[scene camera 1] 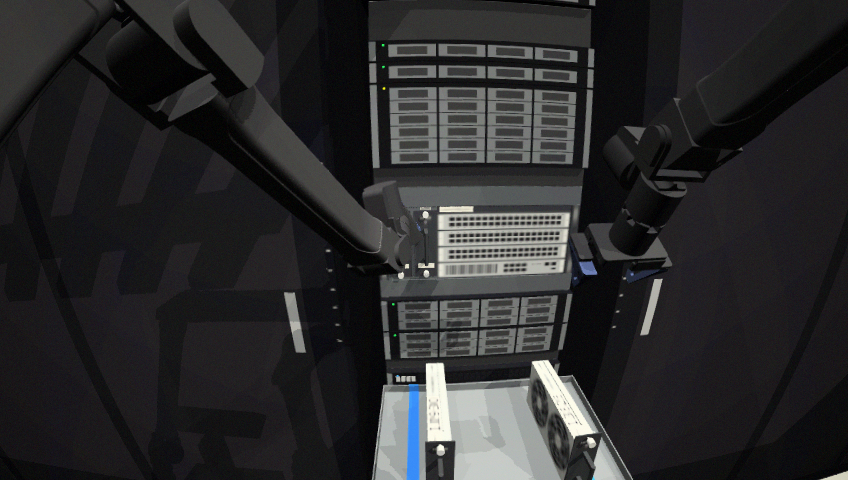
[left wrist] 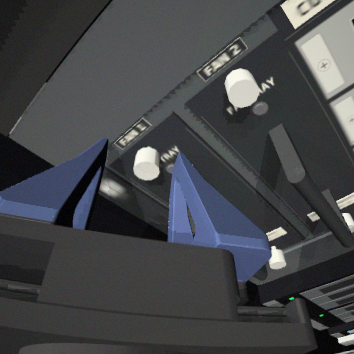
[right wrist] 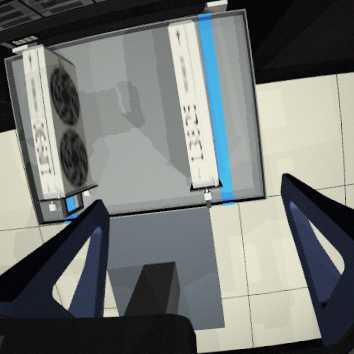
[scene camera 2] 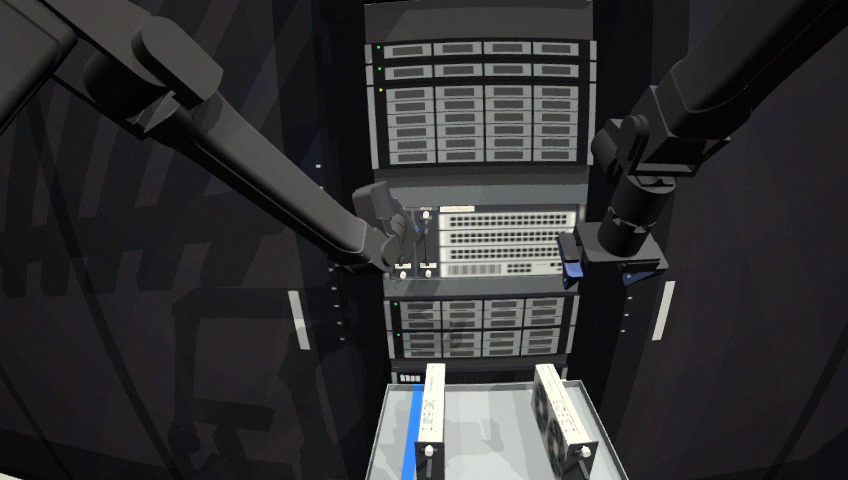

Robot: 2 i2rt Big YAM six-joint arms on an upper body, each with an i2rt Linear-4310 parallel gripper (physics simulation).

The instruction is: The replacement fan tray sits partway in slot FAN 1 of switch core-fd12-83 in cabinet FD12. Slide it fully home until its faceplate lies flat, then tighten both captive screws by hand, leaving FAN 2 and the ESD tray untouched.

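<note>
The FAN 1 tray faceplate (left wrist: 210,172) stands in the leftmost slot, close to the chassis face; whether it lies fully flat I cannot tell. Its upper white captive screw (left wrist: 147,163) shows between the tips of my left gripper (left wrist: 141,154), which is part open and not clamped on it. Its lower screw (scene camera 1: 401,275) (scene camera 2: 402,274) (left wrist: 277,258) stands clear of the fingers. In the scene views the left wrist hides the upper part of FAN 1. My right gripper (scene camera 1: 605,278) (scene camera 2: 599,282) (right wrist: 190,194) is wide open and empty, in front of the cabinet's right side.
FAN 2, with its upper screw (scene camera 1: 424,214) (scene camera 2: 425,214) (left wrist: 242,88) and handle (left wrist: 320,210), is beside FAN 1. White line cards (scene camera 1: 502,236) are right of it. Below, the grey ESD tray (scene camera 1: 493,428) (scene camera 2: 487,428) (right wrist: 145,175) holds two fan units and a blue strip (right wrist: 215,100).
</note>
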